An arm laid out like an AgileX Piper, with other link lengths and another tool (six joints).
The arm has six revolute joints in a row. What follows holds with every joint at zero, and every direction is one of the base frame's. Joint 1 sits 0.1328 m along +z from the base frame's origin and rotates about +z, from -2.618 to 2.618 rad. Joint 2 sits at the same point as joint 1 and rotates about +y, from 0 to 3.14 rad. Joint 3 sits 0.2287 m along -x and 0.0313 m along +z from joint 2 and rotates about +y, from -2.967 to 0 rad. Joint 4 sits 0.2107 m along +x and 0.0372 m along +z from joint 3 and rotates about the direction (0.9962, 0, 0.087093), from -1.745 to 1.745 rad. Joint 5 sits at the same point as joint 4 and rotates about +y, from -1.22 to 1.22 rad. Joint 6 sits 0.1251 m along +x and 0.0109 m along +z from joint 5 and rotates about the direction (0.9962, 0, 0.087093), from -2.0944 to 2.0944 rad. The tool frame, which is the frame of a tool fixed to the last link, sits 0.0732 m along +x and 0.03 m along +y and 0.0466 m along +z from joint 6; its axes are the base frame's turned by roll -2.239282, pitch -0.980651 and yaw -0.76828 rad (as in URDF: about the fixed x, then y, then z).
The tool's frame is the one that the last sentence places.
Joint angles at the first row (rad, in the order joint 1, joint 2, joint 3, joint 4, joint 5, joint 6):
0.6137 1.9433 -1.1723 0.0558 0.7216 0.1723
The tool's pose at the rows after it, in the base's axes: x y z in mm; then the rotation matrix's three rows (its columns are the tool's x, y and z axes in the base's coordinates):
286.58 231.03 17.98; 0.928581 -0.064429 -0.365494; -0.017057 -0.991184 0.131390; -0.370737 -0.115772 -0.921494
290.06 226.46 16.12; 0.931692 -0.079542 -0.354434; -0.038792 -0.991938 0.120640; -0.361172 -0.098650 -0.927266
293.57 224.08 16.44; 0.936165 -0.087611 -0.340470; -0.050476 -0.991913 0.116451; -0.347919 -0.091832 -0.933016
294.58 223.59 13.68; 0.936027 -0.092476 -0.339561; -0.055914 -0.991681 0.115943; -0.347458 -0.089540 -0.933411
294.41 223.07 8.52; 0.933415 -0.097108 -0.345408; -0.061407 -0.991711 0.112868; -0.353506 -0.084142 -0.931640
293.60 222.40 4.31; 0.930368 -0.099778 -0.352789; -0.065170 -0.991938 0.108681; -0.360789 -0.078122 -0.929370
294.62 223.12 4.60; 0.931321 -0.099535 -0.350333; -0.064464 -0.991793 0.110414; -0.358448 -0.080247 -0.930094
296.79 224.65 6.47; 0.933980 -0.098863 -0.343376; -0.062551 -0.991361 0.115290; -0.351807 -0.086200 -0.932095
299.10 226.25 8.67; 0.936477 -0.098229 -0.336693; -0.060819 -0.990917 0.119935; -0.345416 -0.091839 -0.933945
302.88 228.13 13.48; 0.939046 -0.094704 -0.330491; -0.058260 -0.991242 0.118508; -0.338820 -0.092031 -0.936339
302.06 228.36 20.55; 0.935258 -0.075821 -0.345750; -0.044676 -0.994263 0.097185; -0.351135 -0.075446 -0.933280
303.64 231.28 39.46; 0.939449 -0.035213 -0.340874; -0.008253 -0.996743 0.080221; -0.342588 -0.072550 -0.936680
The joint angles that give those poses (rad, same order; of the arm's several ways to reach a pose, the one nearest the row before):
0.6117 1.9567 -1.1723 0.0339 0.7172 0.2053
0.6098 1.9609 -1.1723 0.0000 0.7149 0.2419
0.6083 1.9609 -1.1727 -0.0239 0.7087 0.2657
0.6077 1.9700 -1.1726 -0.0285 0.7007 0.2732
0.6077 1.9854 -1.1726 -0.0298 0.6937 0.2784
0.6077 1.9973 -1.1726 -0.0298 0.6915 0.2804
0.6077 1.9993 -1.1764 -0.0298 0.6900 0.2804
0.6077 1.9994 -1.1833 -0.0298 0.6878 0.2805
0.6077 1.9994 -1.1921 -0.0298 0.6879 0.2804
0.6077 1.9993 -1.2176 -0.0350 0.7079 0.2804
0.6077 1.9918 -1.2537 -0.0348 0.7715 0.2581
0.6077 1.9610 -1.3037 -0.0348 0.8457 0.2154

